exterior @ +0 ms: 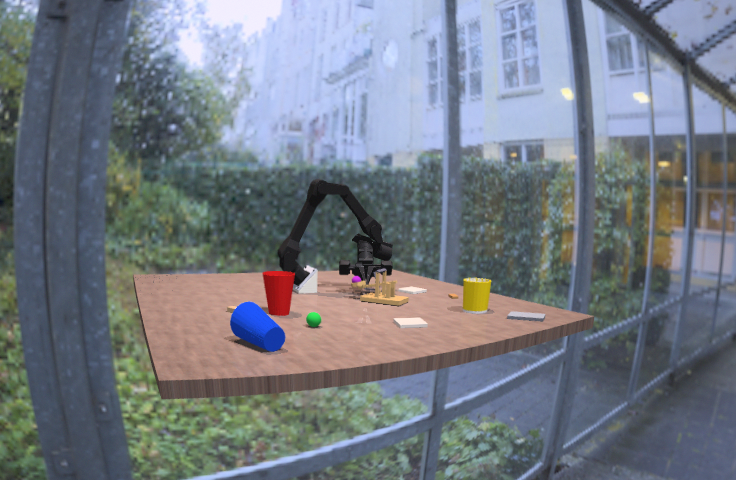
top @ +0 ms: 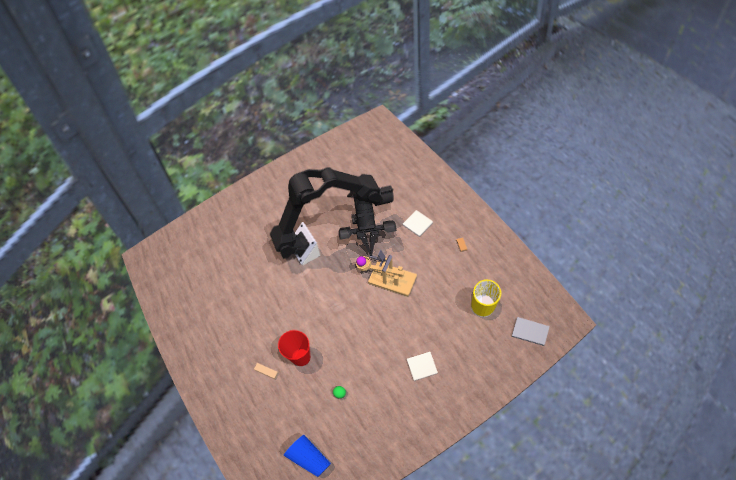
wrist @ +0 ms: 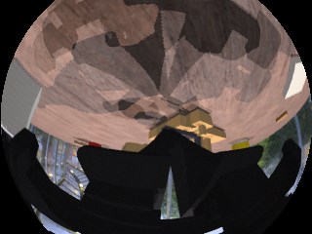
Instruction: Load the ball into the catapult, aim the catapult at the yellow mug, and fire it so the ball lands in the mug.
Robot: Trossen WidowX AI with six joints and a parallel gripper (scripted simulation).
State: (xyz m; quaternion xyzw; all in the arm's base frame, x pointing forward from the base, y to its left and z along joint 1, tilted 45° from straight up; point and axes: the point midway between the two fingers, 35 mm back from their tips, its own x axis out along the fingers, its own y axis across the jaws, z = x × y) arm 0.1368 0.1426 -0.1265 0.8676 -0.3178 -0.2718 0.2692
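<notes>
The purple ball lies 50 mm to the right of my gripper tip, 30 mm above it and 20 mm ahead of it. From my gripper tip the other things lie so: wooden catapult 70 mm ahead, 20 mm above; then red cup 370 mm to the right, 190 mm ahead; then yellow mug 350 mm ahead, 210 mm to the left.
</notes>
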